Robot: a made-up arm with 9 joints. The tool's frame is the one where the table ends. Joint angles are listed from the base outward.
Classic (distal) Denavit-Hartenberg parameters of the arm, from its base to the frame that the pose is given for. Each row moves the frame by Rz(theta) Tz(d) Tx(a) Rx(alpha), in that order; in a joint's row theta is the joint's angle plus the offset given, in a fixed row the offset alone. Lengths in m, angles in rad.
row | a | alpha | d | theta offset
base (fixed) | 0 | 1.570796 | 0.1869 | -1.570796
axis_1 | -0.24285 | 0 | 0 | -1.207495
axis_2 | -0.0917 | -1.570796 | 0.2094 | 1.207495
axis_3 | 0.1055 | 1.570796 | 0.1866 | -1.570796
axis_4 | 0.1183 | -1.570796 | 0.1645 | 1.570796
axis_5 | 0.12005 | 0 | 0 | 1.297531
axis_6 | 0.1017 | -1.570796 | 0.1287 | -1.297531
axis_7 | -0.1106 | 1.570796 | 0.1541 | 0
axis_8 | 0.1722 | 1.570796 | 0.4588 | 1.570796
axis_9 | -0.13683 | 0 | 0 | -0.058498
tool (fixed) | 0 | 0 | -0.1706 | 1.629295
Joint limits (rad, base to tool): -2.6..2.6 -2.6..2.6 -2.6..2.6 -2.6..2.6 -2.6..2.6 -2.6..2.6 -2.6..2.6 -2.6..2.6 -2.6..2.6
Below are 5 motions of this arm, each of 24 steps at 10 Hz.
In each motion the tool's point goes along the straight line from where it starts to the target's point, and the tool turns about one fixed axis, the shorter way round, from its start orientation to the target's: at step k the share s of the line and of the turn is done. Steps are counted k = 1, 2, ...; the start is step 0. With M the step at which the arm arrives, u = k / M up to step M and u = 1 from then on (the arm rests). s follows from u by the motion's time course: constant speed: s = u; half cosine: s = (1 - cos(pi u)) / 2; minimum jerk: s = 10 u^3 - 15 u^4 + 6 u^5.
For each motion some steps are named. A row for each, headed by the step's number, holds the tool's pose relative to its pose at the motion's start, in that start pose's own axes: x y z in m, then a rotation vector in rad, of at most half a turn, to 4 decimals.
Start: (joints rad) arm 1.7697 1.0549 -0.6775 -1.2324 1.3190 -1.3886 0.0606 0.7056 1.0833
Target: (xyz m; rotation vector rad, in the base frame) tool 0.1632 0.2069 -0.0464 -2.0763 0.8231 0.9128
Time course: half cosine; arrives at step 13
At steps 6, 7, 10, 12, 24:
6: -0.0815 0.1768 -0.1458 0.4701 0.0755 -0.2208
7: -0.1039 0.2253 -0.1858 0.5989 0.0962 -0.2813
10: -0.1621 0.3515 -0.2899 0.9346 0.1501 -0.4390
12: -0.1827 0.3963 -0.3268 1.0535 0.1692 -0.4948
24: -0.1854 0.4021 -0.3316 1.0690 0.1717 -0.5021

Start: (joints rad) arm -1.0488 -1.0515 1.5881 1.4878 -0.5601 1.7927 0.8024 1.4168 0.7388
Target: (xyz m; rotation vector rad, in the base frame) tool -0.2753 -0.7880 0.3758 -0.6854 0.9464 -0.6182
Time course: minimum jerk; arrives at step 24
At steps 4, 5, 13, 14, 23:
4: -0.0061 0.0309 -0.0020 0.0491 0.0212 0.0414
5: -0.0111 0.0561 -0.0037 0.0892 0.0386 0.0753
13: -0.0993 0.5027 -0.0328 0.7990 0.3453 0.6744
14: -0.1124 0.5685 -0.0371 0.9036 0.3905 0.7627
23: -0.1718 0.8696 -0.0568 1.3820 0.5973 1.1665

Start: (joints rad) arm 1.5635 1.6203 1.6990 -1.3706 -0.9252 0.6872 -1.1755 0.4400 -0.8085
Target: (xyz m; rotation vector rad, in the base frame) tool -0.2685 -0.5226 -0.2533 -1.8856 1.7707 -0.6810
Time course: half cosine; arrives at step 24
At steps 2, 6, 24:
2: 0.0024 0.0089 -0.0001 0.0035 0.0052 0.0126
6: 0.0210 0.0763 -0.0012 0.0303 0.0450 0.1079
24: 0.1436 0.5212 -0.0079 0.2068 0.3074 0.7369

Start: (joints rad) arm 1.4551 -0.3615 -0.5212 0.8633 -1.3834 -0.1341 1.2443 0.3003 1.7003
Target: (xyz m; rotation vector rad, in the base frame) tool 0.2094 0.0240 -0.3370 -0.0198 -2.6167 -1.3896
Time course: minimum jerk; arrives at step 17
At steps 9, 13, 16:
9: 0.3123 -0.0158 -0.1891 0.3369 0.0881 0.4475
13: 0.5129 -0.0260 -0.3106 0.5532 0.1446 0.7348
16: 0.5617 -0.0285 -0.3401 0.6059 0.1584 0.8048

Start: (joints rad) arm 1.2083 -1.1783 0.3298 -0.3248 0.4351 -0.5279 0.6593 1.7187 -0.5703
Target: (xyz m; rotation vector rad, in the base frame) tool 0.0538 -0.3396 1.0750 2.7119 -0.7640 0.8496
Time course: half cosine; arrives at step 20
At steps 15, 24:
15: -0.3079 0.2110 0.6922 0.8451 -0.4317 0.6429
24: -0.3608 0.2472 0.8109 0.9901 -0.5058 0.7532

